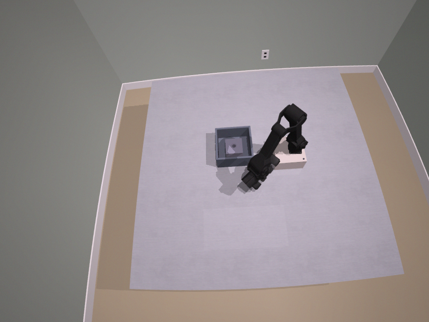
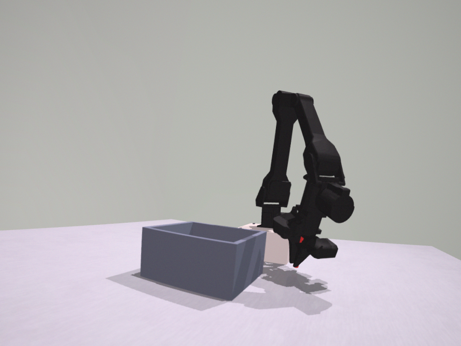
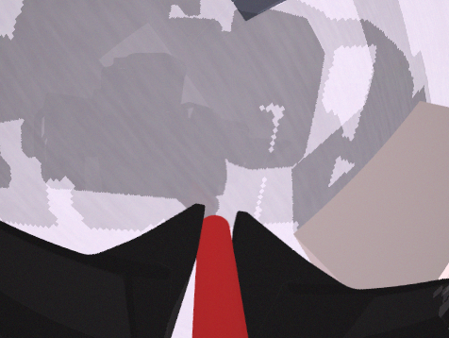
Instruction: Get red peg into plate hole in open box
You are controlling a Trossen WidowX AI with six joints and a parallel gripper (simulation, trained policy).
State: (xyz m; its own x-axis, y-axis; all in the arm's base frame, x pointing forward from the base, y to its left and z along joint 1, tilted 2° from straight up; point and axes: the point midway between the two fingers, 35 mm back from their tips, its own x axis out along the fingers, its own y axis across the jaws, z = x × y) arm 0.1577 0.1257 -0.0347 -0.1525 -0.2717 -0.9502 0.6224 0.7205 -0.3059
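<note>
Right now the pale plate is 170 mm ahead of my gripper tip, 140 mm to the right of it and 30 mm above it. Also, from my gripper tip: grey box (170 mm ahead, 140 mm to the right, 10 mm above); red peg (10 mm to the left, 30 mm above).
</note>
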